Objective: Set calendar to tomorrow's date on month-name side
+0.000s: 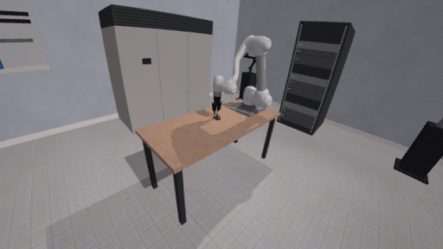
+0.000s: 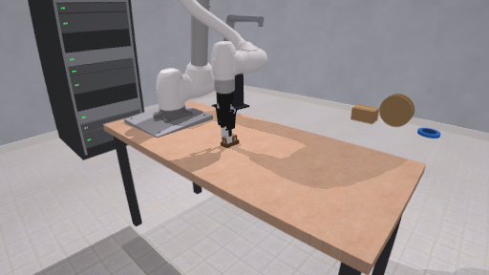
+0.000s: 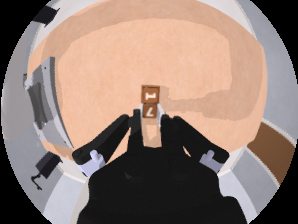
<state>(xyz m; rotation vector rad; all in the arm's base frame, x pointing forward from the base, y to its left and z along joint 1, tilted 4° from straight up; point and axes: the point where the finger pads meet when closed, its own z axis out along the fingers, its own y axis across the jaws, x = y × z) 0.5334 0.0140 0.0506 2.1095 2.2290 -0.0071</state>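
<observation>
My hand is 40 mm above the small brown wooden tray and 20 mm to the right of it.
</observation>
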